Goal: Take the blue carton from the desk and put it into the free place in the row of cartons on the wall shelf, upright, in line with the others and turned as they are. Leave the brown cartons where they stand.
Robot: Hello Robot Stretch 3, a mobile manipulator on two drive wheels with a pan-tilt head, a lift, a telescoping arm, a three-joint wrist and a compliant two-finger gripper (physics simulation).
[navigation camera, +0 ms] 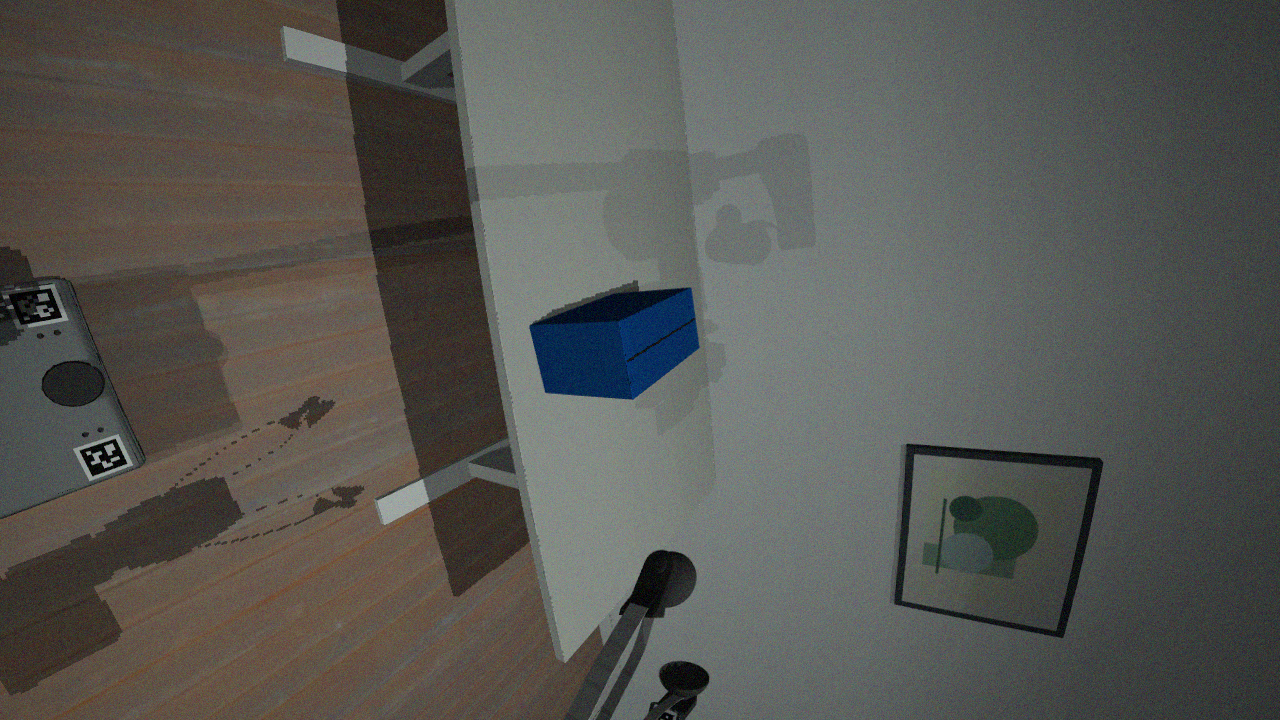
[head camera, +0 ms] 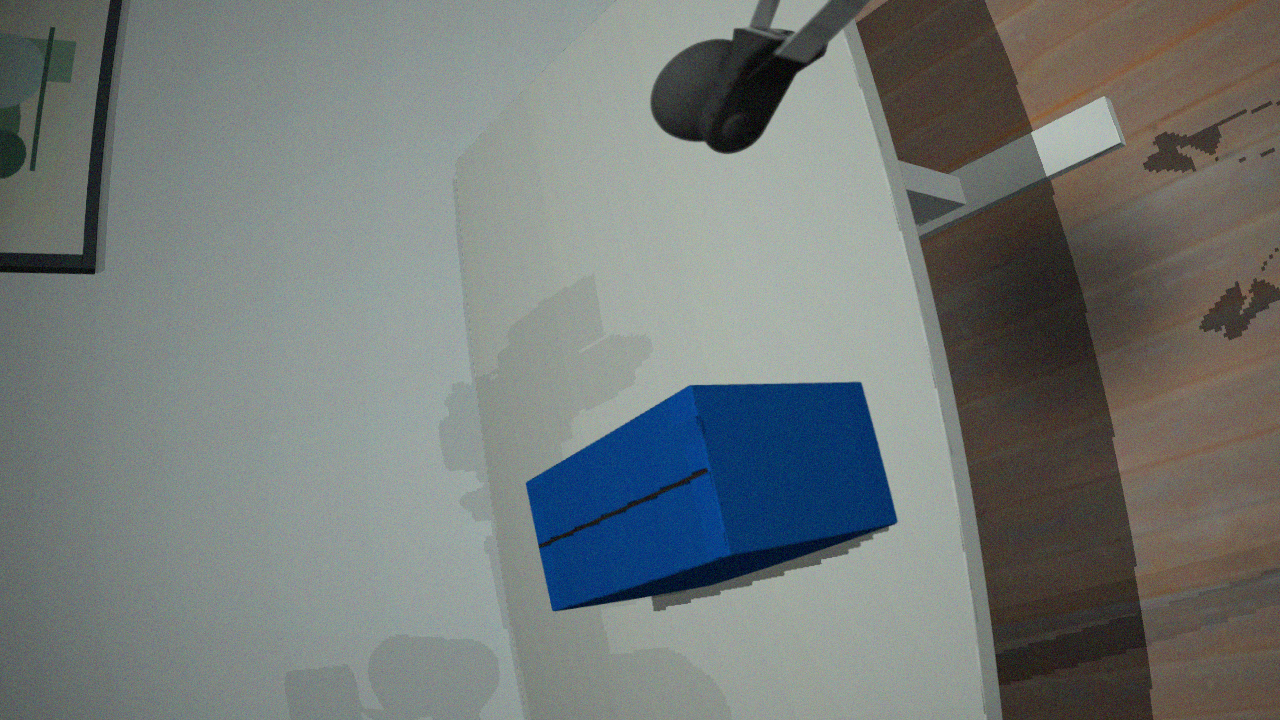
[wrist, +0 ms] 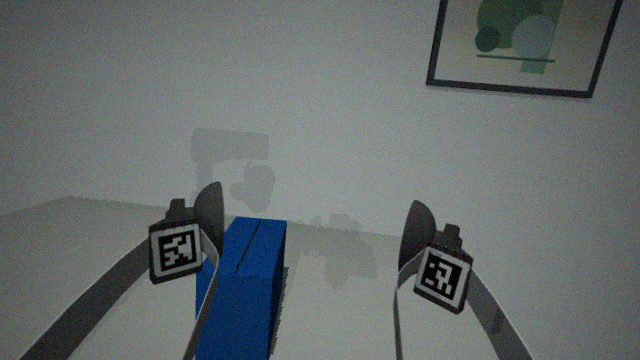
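Where they show: gripper, fingertip midpoint: [navigation camera: 686, 612] [head camera: 646, 7] [wrist: 315, 217]; robot's base, link origin: [navigation camera: 72, 380].
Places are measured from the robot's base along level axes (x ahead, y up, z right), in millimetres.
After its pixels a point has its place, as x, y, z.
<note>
The blue carton [head camera: 796, 465] {517, 819, 110} [navigation camera: 586, 358] {517, 828, 109} [wrist: 240, 310] {518, 836, 125} stands on the desk [head camera: 760, 268] {600, 720, 309} [navigation camera: 572, 134] {718, 720, -268} [wrist: 335, 320] {668, 720, 297}, with a dark seam line across its top face. My gripper [navigation camera: 677, 626] {249, 1107, 231} [wrist: 315, 217] {249, 1107, 231} is open, with no thing between its fingers. In the wrist view the carton is beyond the fingers and to the left, partly behind the left finger. In the head view one fingertip [head camera: 707, 98] {220, 1118, 167} shows above the desk, apart from the carton. The wall shelf and the brown cartons do not show in these views.
A framed picture [head camera: 104, 134] {1219, 1279, 791} [navigation camera: 993, 454] {1230, 1488, 581} [wrist: 510, 89] {1215, 1285, 861} hangs on the wall behind the desk. White desk feet [head camera: 1074, 138] [navigation camera: 313, 51] reach out over the wooden floor. My base [navigation camera: 26, 420] {-65, 160, 36} stands on the floor in front of the desk. Shadows fall on the desk and wall.
</note>
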